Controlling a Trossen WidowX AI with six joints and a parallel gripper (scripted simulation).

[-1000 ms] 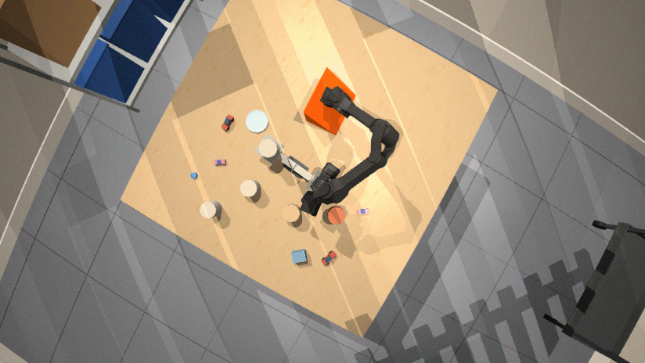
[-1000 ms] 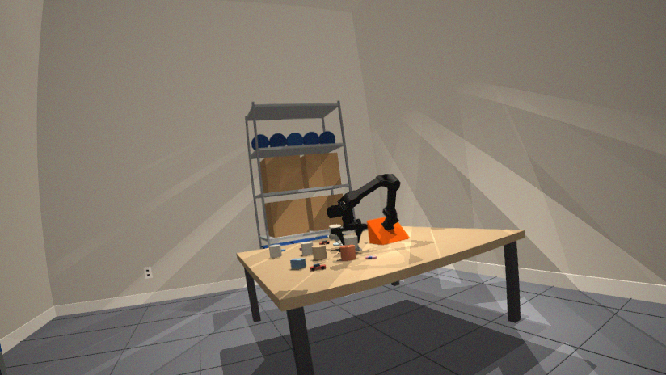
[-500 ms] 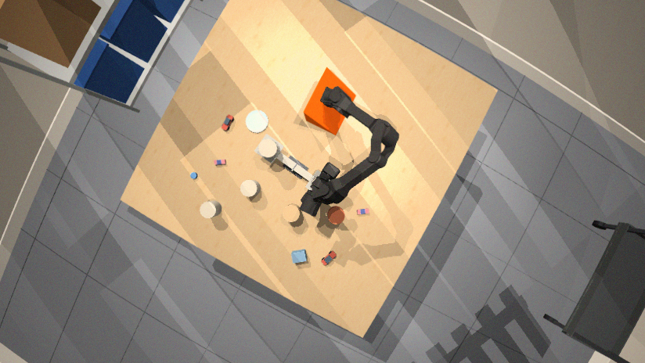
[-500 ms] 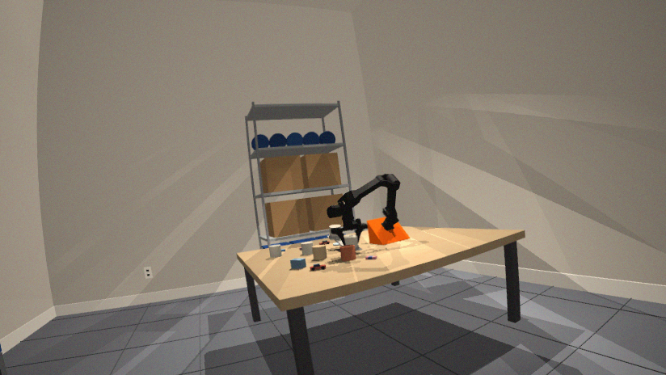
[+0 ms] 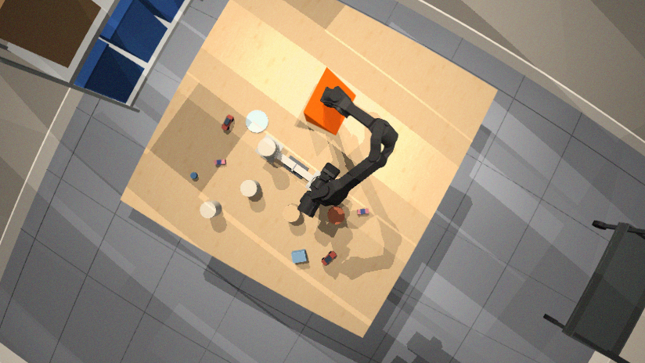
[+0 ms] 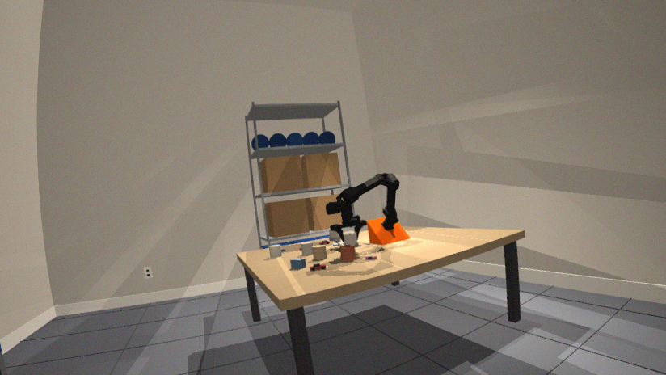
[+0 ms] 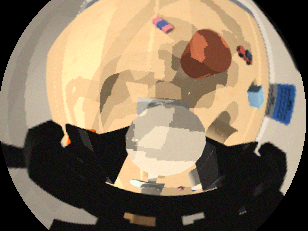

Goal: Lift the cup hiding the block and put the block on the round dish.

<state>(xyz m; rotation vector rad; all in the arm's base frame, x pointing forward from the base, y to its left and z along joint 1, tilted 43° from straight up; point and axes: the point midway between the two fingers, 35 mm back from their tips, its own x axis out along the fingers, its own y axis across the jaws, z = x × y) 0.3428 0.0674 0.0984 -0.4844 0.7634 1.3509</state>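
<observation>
My gripper tip is 12 cm to the right of the terracotta cup, 7 cm short of it and 3 cm above it. The rest, counted from my gripper tip: round pale blue dish (37 cm to the right, 14 cm behind, 6 cm below); small grey block (1 cm below); blue cube (32 cm ahead, 5 cm below, 4 cm to the left).
</observation>
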